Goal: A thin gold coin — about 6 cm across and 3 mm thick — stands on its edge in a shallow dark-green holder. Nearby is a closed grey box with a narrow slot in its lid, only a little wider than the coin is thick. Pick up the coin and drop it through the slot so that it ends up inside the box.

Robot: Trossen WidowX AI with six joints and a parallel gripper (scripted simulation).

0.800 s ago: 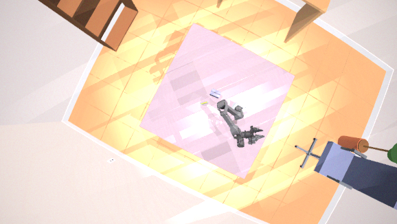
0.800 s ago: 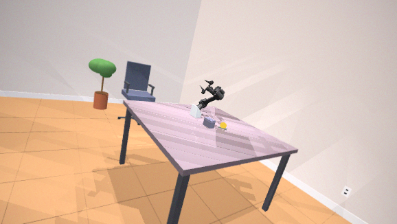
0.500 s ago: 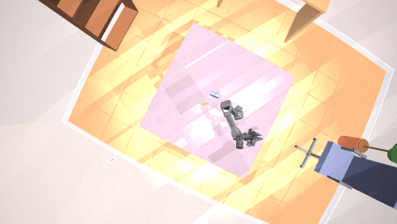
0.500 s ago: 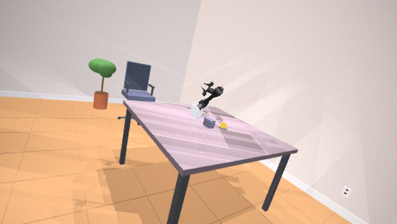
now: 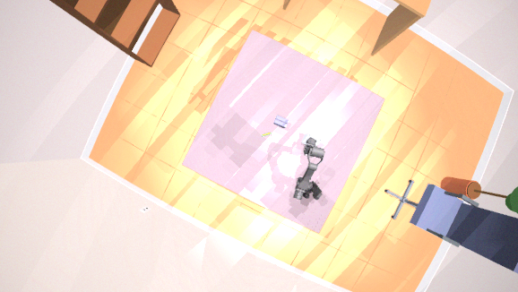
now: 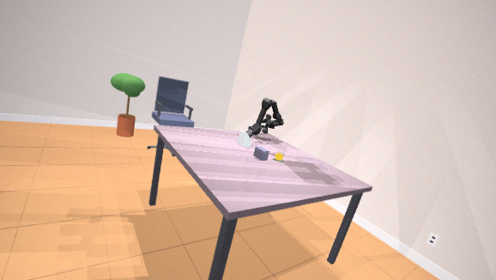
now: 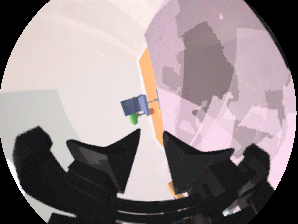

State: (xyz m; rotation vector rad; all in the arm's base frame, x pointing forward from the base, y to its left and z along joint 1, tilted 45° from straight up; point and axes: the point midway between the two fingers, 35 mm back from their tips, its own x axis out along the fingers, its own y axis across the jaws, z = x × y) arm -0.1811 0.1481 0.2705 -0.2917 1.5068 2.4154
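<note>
Now: gripper tip 540 mm short of the gold coin, 180 mm to the left of it and 120 mm above it.
</note>
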